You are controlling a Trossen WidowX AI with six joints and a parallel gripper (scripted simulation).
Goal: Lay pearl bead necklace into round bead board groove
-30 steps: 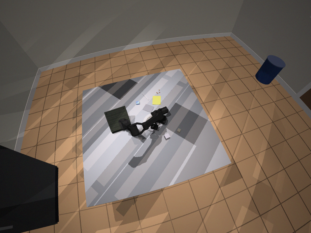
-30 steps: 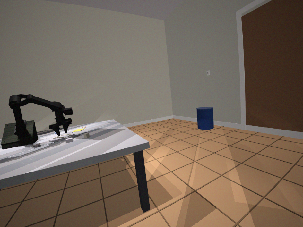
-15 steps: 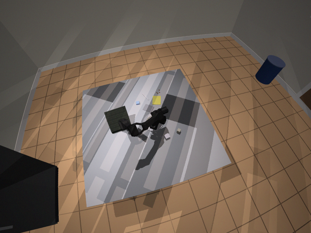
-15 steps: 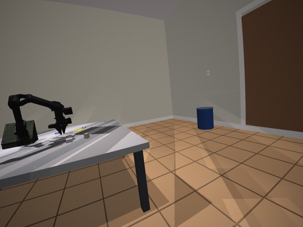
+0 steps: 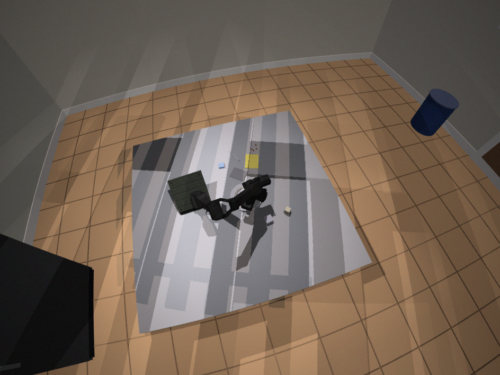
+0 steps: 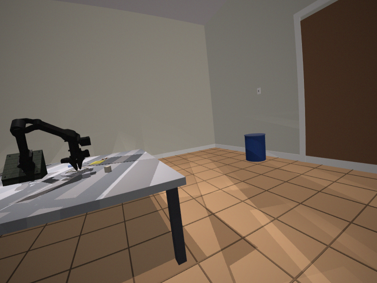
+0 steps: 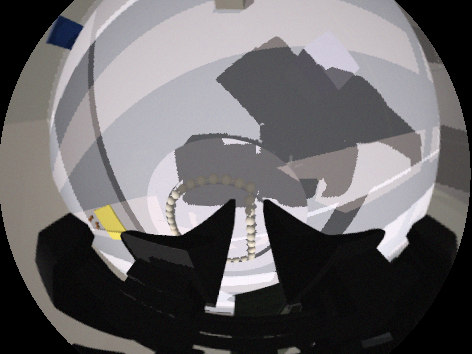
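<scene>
Now: gripper tip 2 cm past the round bead board, 5 cm to the right of it and 1 cm above it. From my gripper tip the other things lie so: grey card: 23 cm to the left, 2 cm below; then beige cube: 18 cm ahead, 13 cm to the right, 1 cm below; then white block: 5 cm ahead, 14 cm to the right, 1 cm below.
</scene>
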